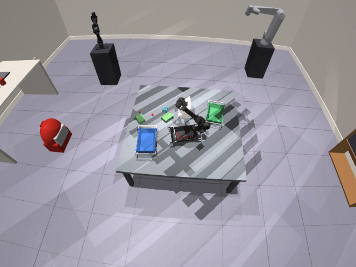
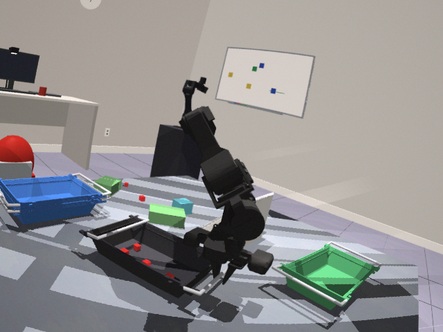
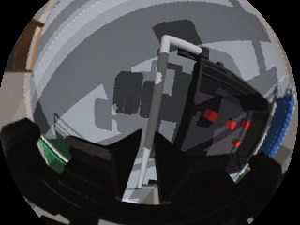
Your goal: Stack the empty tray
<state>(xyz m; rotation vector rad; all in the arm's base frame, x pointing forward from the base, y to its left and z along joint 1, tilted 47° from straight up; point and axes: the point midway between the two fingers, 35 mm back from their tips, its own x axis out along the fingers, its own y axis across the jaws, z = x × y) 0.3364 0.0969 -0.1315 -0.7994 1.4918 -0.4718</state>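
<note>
Right now my gripper tip is 290 mm past the green tray, 190 mm to the right of it and 10 mm below it. From my gripper tip the other things lie so: cyan block: 410 mm to the right, 330 mm behind, 20 mm below.
</note>
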